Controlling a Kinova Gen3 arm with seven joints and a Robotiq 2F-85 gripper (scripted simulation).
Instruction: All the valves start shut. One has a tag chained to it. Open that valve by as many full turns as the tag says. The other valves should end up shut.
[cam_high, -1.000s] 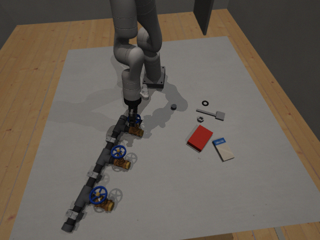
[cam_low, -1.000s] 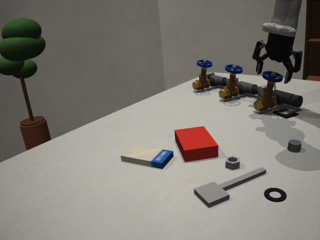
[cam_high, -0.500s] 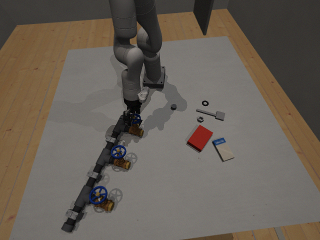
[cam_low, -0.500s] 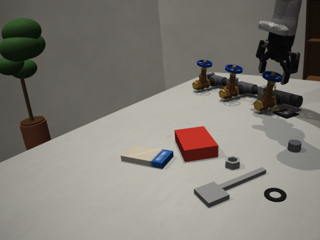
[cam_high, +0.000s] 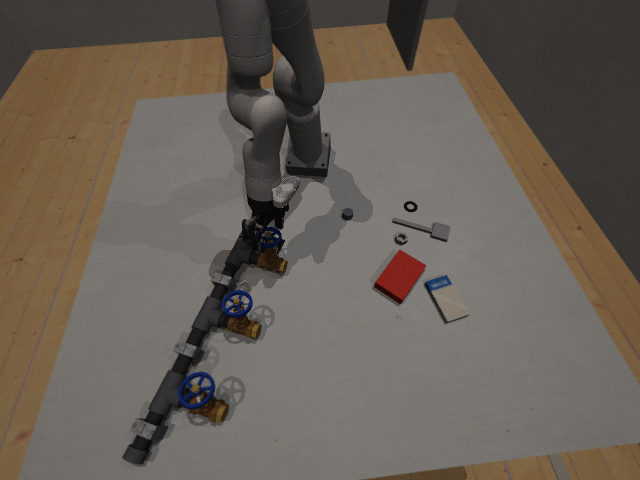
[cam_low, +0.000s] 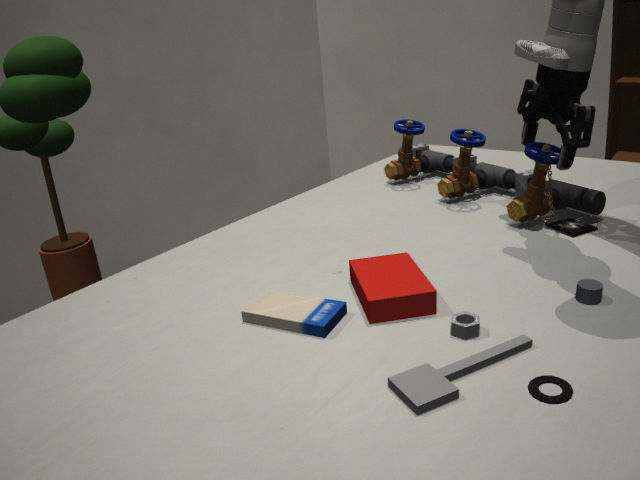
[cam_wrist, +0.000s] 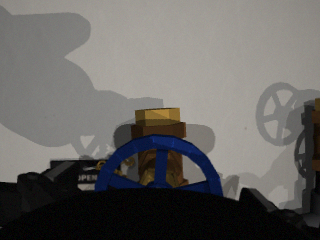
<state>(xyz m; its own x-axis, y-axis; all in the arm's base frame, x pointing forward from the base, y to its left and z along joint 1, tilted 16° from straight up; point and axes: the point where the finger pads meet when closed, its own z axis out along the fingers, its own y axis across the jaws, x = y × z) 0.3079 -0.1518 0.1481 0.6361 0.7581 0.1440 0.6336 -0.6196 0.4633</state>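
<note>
The black tag lies 40 mm behind my hand and 120 mm below it. Also, from my hand: red block: 130 mm ahead, 310 mm to the left, 110 mm below; then small grey cylinder: 100 mm behind, 230 mm to the left, 110 mm below; then grey paddle-shaped tool: 440 mm to the left, 120 mm below.
</note>
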